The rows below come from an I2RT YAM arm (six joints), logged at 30 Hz.
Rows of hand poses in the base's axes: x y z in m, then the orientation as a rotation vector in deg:
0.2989, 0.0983, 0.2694, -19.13, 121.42, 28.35
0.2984, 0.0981, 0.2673, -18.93, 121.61, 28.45
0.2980, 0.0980, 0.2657, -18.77, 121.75, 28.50
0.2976, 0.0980, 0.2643, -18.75, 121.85, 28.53
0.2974, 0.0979, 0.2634, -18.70, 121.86, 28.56
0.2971, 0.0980, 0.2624, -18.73, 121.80, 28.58
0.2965, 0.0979, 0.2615, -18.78, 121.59, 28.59
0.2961, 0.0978, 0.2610, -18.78, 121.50, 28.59
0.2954, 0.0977, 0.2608, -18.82, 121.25, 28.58
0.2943, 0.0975, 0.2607, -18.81, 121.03, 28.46
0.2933, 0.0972, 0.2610, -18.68, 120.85, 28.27
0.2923, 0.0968, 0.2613, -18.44, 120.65, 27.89
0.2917, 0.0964, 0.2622, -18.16, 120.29, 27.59
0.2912, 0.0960, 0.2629, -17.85, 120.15, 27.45
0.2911, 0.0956, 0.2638, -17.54, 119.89, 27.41
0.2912, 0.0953, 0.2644, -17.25, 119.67, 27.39
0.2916, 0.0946, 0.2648, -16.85, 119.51, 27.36
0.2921, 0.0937, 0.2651, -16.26, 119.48, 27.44
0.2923, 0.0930, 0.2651, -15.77, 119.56, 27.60
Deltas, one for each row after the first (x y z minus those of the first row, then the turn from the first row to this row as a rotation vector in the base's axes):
-0.0005, -0.0002, -0.0021, 0.10, 0.22, -0.10
-0.0009, -0.0003, -0.0037, 0.15, 0.38, -0.19
-0.0013, -0.0003, -0.0051, 0.16, 0.48, -0.19
-0.0015, -0.0004, -0.0060, 0.19, 0.50, -0.21
-0.0018, -0.0003, -0.0070, 0.21, 0.45, -0.18
-0.0024, -0.0004, -0.0079, 0.25, 0.25, -0.15
-0.0028, -0.0005, -0.0084, 0.27, 0.16, -0.15
-0.0035, -0.0006, -0.0086, 0.32, -0.08, -0.14
-0.0046, -0.0008, -0.0087, 0.30, -0.32, -0.20
-0.0056, -0.0011, -0.0084, 0.26, -0.53, -0.37
-0.0066, -0.0015, -0.0081, 0.15, -0.80, -0.70
-0.0072, -0.0019, -0.0072, 0.15, -1.19, -1.03
-0.0077, -0.0023, -0.0065, 0.20, -1.34, -1.32
-0.0078, -0.0027, -0.0056, 0.36, -1.57, -1.56
-0.0077, -0.0030, -0.0050, 0.52, -1.76, -1.79
-0.0073, -0.0037, -0.0046, 0.69, -1.89, -2.09
-0.0068, -0.0046, -0.0043, 0.98, -1.85, -2.49
-0.0066, -0.0053, -0.0043, 1.25, -1.70, -2.77

